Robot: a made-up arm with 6 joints.
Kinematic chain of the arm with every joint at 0, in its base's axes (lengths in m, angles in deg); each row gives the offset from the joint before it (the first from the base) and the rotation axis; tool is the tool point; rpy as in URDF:
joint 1: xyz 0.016 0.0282 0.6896 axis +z
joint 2: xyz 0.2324 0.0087 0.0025 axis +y
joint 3: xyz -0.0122 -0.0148 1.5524 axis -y
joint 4: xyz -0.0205 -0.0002 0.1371 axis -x
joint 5: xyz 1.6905 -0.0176 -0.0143 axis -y
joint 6: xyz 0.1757 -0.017 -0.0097 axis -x
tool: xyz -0.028 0.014 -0.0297 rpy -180 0 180
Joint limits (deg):
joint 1: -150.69..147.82
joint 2: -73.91..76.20
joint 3: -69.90..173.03
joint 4: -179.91..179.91
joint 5: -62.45..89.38
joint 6: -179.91..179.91
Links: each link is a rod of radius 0.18 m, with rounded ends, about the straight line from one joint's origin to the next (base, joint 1, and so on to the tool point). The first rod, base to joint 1, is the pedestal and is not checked.
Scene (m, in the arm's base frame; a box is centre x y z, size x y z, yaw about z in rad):
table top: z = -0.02
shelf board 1: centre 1.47 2 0.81 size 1.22 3.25 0.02 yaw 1.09
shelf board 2: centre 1.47 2 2.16 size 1.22 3.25 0.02 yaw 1.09
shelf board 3: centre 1.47 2 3.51 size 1.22 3.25 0.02 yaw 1.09
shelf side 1: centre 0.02 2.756 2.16 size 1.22 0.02 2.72 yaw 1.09
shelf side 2: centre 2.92 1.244 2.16 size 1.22 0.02 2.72 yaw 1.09
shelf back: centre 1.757 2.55 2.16 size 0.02 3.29 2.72 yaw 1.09
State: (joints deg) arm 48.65 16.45 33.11 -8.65 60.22 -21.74
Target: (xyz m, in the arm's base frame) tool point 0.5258 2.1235 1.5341
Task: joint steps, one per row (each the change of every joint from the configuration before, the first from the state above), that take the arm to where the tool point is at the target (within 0.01 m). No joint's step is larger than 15 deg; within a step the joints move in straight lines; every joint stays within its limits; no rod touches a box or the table.
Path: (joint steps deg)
1: 4.34 -9.39 -14.17 8.02 4.83 -8.40
2: 4.34 -9.39 -14.18 8.02 4.83 -8.40
3: 4.34 -9.39 -14.17 8.02 4.83 -8.39
4: 4.34 -9.39 -14.18 8.01 4.83 -8.40
5: 4.34 -9.40 -14.17 8.02 4.83 -8.40
6: 4.34 -9.39 -14.18 8.02 4.83 -8.40
7: 0.61 12.63 8.13 -11.90 -7.36 12.51
8: 0.61 12.62 8.13 -11.90 -7.35 12.51
9: 0.61 12.63 8.13 -11.90 -7.36 12.51
10: 0.61 12.63 8.12 -11.91 -7.35 12.50

